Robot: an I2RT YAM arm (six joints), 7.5 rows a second.
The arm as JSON. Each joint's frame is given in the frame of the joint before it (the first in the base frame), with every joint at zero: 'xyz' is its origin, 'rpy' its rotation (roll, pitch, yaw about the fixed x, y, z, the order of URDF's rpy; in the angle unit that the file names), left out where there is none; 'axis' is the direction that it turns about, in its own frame. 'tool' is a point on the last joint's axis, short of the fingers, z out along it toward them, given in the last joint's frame.
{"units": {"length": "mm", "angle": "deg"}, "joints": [
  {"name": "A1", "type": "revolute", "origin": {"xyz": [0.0, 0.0, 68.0]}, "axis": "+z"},
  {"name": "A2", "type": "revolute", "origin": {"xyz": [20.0, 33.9, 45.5]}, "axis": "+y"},
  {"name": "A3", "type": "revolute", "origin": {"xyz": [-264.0, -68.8, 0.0]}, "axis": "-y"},
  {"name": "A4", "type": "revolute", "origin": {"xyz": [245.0, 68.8, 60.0]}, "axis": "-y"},
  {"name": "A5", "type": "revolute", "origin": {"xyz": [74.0, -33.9, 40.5]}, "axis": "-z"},
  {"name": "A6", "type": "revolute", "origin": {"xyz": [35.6, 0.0, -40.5]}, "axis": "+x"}
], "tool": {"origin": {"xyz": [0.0, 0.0, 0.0], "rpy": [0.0, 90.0, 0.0]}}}
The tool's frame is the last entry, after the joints.
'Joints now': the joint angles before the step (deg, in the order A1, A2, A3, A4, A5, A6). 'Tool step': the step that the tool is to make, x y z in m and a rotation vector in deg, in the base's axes. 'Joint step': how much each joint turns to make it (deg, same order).
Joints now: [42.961, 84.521, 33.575, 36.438, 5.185, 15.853]
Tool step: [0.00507, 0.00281, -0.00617, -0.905, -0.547, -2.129]
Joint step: [0.007, 2.427, 0.481, 1.781, 2.328, -0.466]
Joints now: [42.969, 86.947, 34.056, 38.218, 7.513, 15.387]
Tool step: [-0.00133, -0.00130, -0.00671, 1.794, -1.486, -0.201]
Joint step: [0.007, 1.477, -1.881, 5.623, 0.132, 0.343]
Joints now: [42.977, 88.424, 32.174, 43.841, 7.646, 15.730]
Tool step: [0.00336, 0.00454, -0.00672, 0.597, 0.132, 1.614]
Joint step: [-0.002, 2.661, 0.374, 2.577, -1.691, 0.173]
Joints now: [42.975, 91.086, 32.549, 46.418, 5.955, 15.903]
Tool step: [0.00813, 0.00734, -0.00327, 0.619, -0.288, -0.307]
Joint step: [-0.004, 3.151, 1.948, 1.802, 0.244, 0.315]
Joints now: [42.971, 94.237, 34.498, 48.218, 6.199, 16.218]
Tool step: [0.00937, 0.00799, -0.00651, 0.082, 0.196, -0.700]
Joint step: [-0.027, 3.738, 2.263, 1.351, 0.620, 0.327]
